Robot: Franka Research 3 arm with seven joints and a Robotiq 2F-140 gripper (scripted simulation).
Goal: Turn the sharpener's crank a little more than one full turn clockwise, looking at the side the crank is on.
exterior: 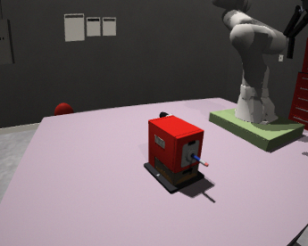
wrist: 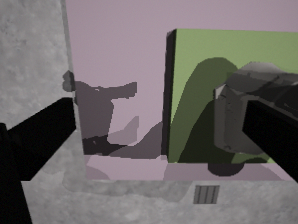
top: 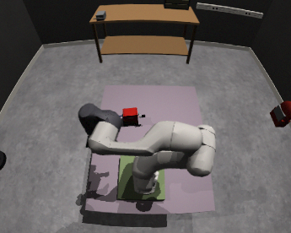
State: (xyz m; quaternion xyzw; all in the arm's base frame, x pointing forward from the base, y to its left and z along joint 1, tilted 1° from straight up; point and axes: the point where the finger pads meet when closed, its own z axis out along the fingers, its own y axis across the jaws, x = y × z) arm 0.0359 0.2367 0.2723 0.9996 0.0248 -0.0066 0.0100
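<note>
The black knob is 40 cm ahead of my hand, 19 cm to the right of it and 21 cm below it.
</note>
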